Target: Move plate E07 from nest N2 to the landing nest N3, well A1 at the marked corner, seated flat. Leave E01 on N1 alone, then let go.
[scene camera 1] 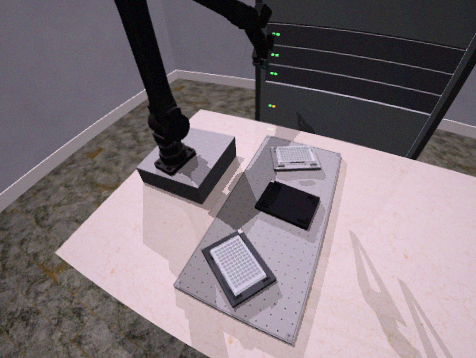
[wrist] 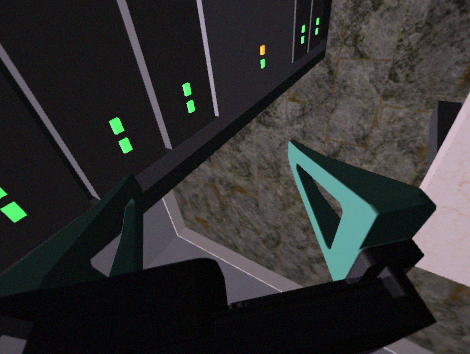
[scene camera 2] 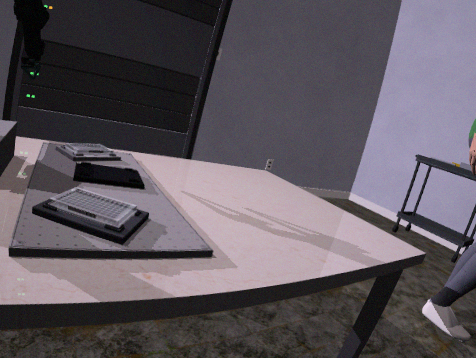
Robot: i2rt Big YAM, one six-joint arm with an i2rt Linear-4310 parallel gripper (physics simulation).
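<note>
My gripper is open and empty, its green fingers wide apart. It hangs high, beyond the far end of the board in scene camera 1. A clear-white well plate lies on the near dark grey nest. A second white plate lies on the far light grey nest. The black nest between them bears no plate. Plate labels, nest labels and the marked corner are too small to read. The wrist view shows no plate.
The nests stand on a perforated grey board on the pale table. The arm's base stands on a grey block left of the board. A dark rack stands behind the table. A person's legs and a cart show at right.
</note>
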